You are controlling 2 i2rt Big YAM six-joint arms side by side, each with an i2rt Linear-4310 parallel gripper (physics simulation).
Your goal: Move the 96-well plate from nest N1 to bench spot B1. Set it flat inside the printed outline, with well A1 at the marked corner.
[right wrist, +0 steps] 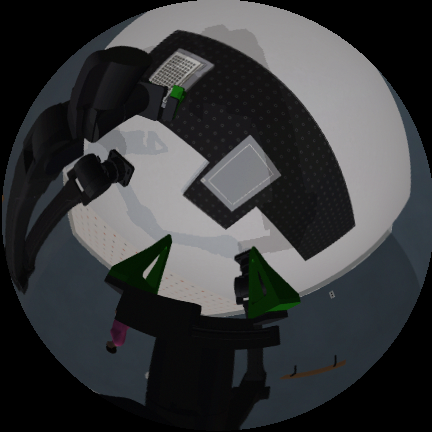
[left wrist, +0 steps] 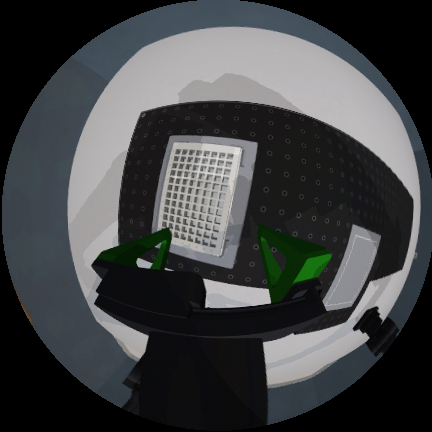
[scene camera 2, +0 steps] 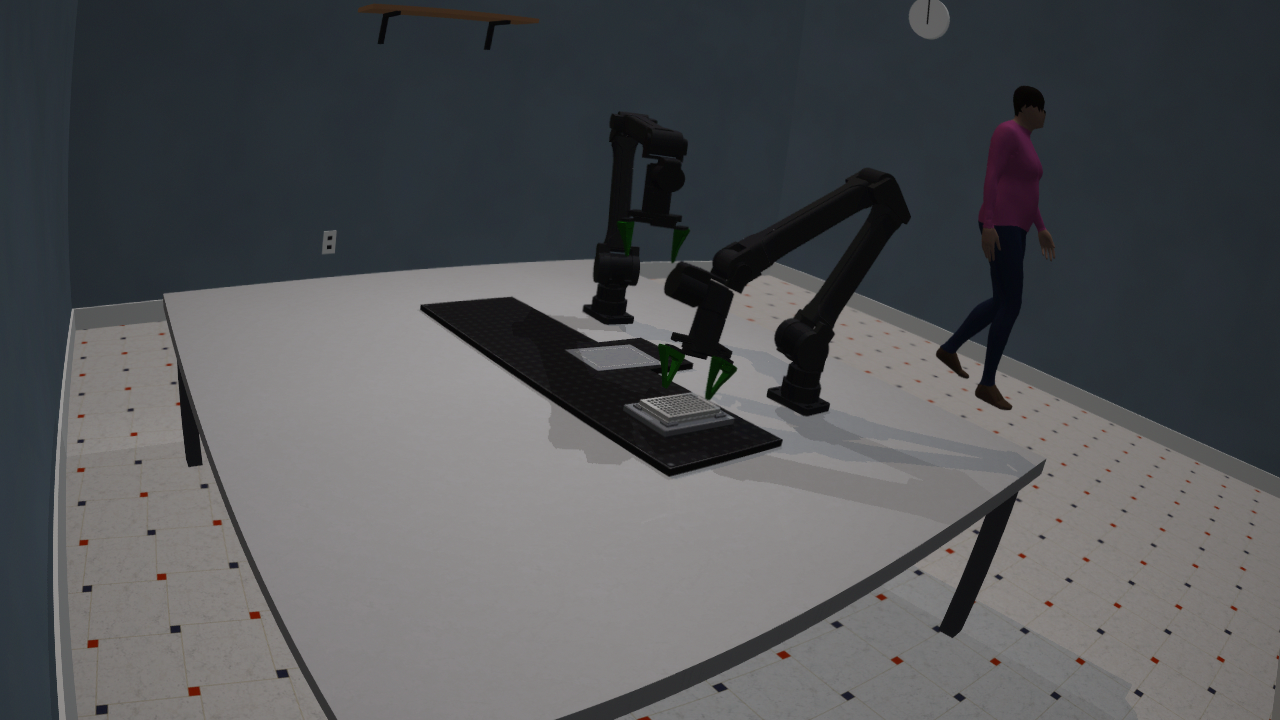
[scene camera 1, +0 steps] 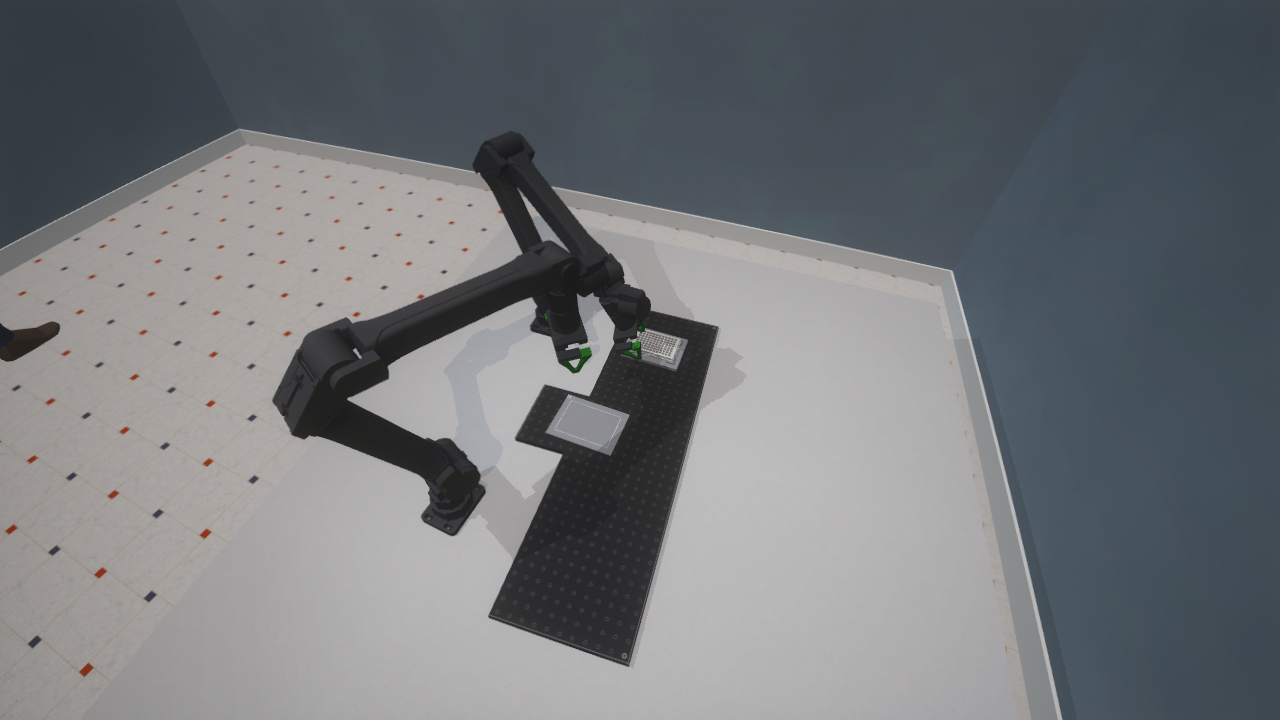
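Where they show: left gripper, fingertip midpoint: [right wrist: 166, 88] [left wrist: 212, 230] [scene camera 2: 685, 393] [scene camera 1: 641, 345]; right gripper, fingertip midpoint: [right wrist: 210, 244] [scene camera 2: 649, 259] [scene camera 1: 570, 355]; left arm's base at its link origin: [right wrist: 119, 167] [scene camera 2: 797, 403]; right arm's base at its link origin: [left wrist: 365, 317] [scene camera 2: 607, 316] [scene camera 1: 455, 505].
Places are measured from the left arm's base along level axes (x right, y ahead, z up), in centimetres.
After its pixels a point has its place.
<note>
The white 96-well plate [scene camera 1: 660, 343] @(x 0.6, y 33.8, z 3.5 cm) [scene camera 2: 682, 407] @(x 0.4, y 33.0, z 3.7 cm) [left wrist: 199, 195] @(x 1.9, y 32.6, z 3.8 cm) [right wrist: 175, 69] @(x 1.6, y 34.2, z 3.7 cm) lies in the grey nest N1 [scene camera 2: 673, 427] @(x -3.9, y 38.5, z 2.5 cm) [left wrist: 246, 187] @(x 6.9, y 34.5, z 2.5 cm) [right wrist: 208, 65] @(x 6.7, y 39.5, z 2.5 cm) at one end of the black board. Bench spot B1 [scene camera 1: 587, 424] @(x 31.9, y 24.3, z 1.5 cm) [scene camera 2: 615, 357] @(x 31.1, y 24.5, z 1.5 cm) [left wrist: 352, 272] @(x 30.2, y 24.7, z 1.5 cm) [right wrist: 241, 173] @(x 31.2, y 25.2, z 1.5 cm) is a light grey pad with a thin printed outline and a small mark near one corner, best seen in the right wrist view. My left gripper [scene camera 2: 689, 391] @(x 4.1, y 29.1, z 4.4 cm) [left wrist: 212, 230] @(x 4.1, y 29.1, z 4.4 cm) is open and empty, a little above and beside the plate. My right gripper [scene camera 2: 651, 257] @(x 30.0, y 20.2, z 22.9 cm) [right wrist: 210, 244] @(x 30.0, y 20.2, z 22.9 cm) is open and empty, higher up, away from both plate and pad.
The black perforated board [scene camera 1: 597, 546] @(x 59.3, y 37.4, z 1.3 cm) [scene camera 2: 537, 358] @(x 35.4, y 41.2, z 1.3 cm) [left wrist: 300, 160] @(x 13.8, y 39.9, z 1.3 cm) [right wrist: 310, 200] @(x 50.8, y 35.9, z 1.3 cm) lies on the pale table [scene camera 1: 805, 501] @(x 34.0, y 78.3, z 0.0 cm) [scene camera 2: 402, 537] @(x -16.9, y 95.3, z 0.0 cm). In scene camera 1 the two arms reach close past each other. A person [scene camera 2: 1011, 205] stands beyond the table.
</note>
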